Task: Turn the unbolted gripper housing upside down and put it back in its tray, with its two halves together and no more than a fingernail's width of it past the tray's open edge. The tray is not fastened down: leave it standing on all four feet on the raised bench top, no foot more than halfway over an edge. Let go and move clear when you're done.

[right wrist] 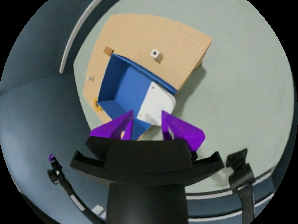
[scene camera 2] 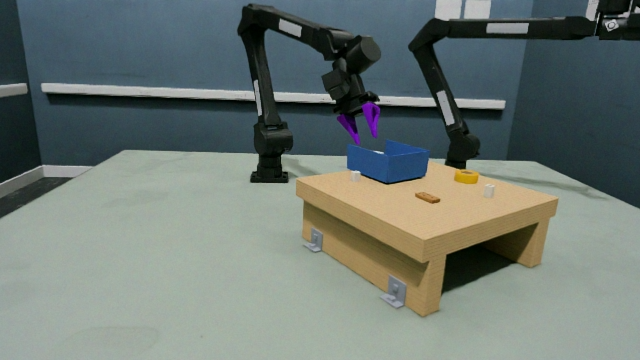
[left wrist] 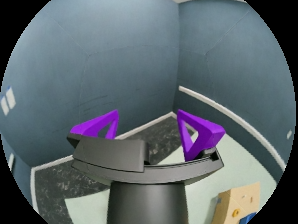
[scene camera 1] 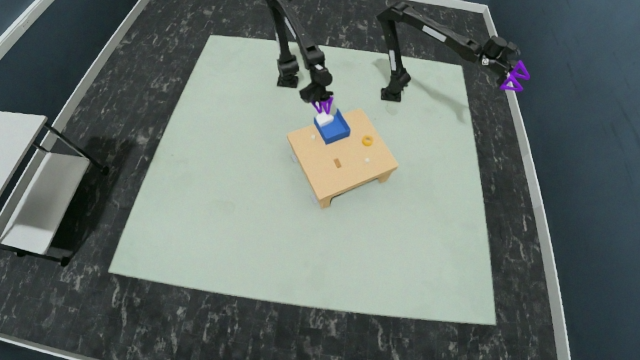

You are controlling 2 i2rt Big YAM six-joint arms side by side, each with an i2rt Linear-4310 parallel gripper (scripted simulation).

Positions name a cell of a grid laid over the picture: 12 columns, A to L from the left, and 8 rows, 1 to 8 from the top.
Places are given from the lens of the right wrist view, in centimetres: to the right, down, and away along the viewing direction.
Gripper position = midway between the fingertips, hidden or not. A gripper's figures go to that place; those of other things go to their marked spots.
my right gripper (right wrist: F5): 0, 0, 13
blue tray (right wrist: E4): -6, -6, 21
